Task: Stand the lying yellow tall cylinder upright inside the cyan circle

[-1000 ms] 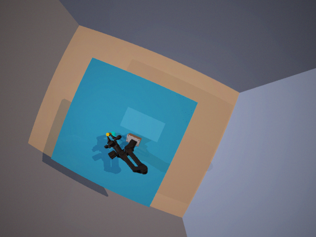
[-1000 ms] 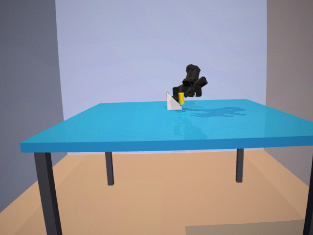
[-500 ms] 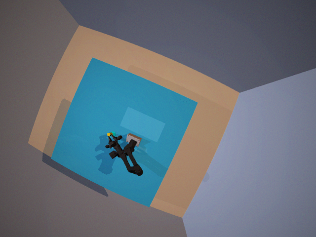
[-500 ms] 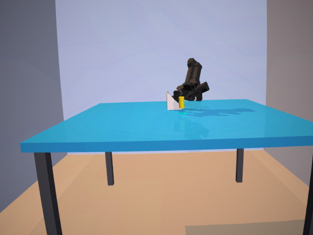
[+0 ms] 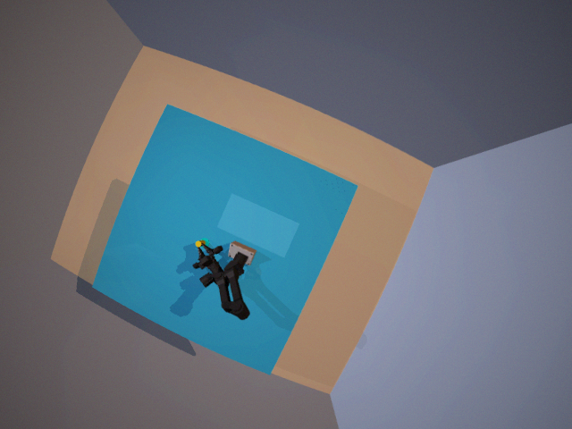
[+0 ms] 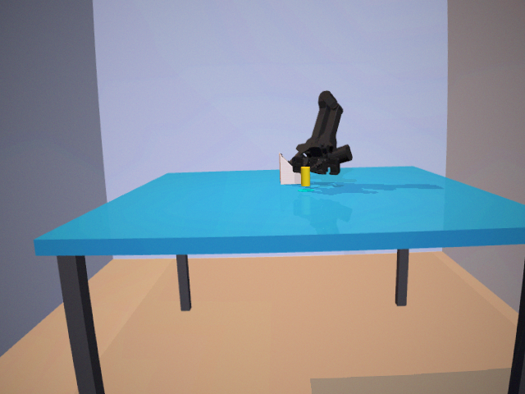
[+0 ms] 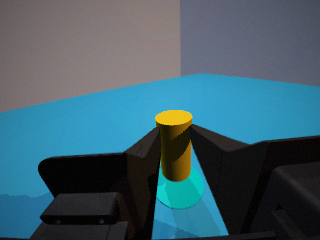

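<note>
Now: the cyan circle 7 cm below my gripper tip. From my gripper tip the other things lie so: yellow cylinder (2 cm below).
</note>
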